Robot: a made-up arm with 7 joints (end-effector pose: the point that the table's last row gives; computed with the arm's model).
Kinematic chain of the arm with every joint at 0, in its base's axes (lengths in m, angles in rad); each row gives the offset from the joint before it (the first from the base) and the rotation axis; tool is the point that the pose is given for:
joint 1: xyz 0 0 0.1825 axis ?
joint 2: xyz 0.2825 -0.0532 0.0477 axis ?
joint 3: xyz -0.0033 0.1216 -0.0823 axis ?
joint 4: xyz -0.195 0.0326 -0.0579 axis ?
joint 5: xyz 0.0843 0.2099 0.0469 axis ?
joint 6: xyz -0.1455 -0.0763 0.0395 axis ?
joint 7: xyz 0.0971 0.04 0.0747 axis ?
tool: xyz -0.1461 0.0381 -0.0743
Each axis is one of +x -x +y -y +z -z.
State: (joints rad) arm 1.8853 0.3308 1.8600 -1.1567 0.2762 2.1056 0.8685
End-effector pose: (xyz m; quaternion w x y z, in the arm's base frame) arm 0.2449 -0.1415 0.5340 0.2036 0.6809 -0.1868 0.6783
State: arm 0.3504 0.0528 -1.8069 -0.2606 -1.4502 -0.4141 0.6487
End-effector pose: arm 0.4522 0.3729 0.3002 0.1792 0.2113 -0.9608 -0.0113
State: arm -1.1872 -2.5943 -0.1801 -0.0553 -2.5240 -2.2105 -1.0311
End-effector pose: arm 0.2095 -0.2229 -0.0215 0.8538 0.2518 0.3619 0.2769
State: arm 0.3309 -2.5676 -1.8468 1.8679 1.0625 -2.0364 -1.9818
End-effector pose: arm 0.2086 -0.3456 0.2033 0.5688 -0.4840 -0.4563 -0.4837
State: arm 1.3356 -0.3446 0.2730 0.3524 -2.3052 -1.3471 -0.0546
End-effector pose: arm -0.0238 0.2285 0.4912 0.8538 -0.1218 0.3426 -0.3727
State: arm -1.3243 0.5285 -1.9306 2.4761 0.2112 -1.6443 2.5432
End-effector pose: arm 0.0842 0.1448 -0.3683 0.6430 -0.3594 -0.1571 -0.6578
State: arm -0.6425 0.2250 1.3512 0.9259 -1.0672 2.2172 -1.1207
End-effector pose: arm -0.0560 0.2302 0.0094 0.4437 0.5990 -0.4648 0.4777
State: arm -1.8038 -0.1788 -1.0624 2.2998 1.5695 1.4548 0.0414
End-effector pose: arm -0.0044 0.0227 0.1883 0.0902 0.3305 -0.7101 -0.6152
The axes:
joint 1: -y
joint 2: -x
joint 3: -y
joint 4: -z
joint 5: -y
joint 6: +z
joint 7: +y

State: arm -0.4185 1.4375 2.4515 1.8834 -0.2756 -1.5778 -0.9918
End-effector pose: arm 0.3389 -0.1789 -0.0806 0.6229 0.2595 -0.2447 -0.6963
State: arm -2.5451 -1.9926 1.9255 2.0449 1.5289 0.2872 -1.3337
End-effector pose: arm -0.2684 0.0643 -0.0254 0.2826 0.8736 -0.3089 -0.2480
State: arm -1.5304 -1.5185 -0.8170 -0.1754 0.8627 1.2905 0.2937
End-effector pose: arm 0.2714 -0.1171 0.2498 0.7059 0.6979 0.1178 0.0298
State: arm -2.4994 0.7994 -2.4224 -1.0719 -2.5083 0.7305 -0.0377
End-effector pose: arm -0.5860 0.2674 0.1442 0.7563 -0.1596 0.4517 0.4455
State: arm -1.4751 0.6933 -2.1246 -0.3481 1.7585 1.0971 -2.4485
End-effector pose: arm -0.0765 0.5147 -0.1633 0.8856 0.3993 -0.2219 -0.0841
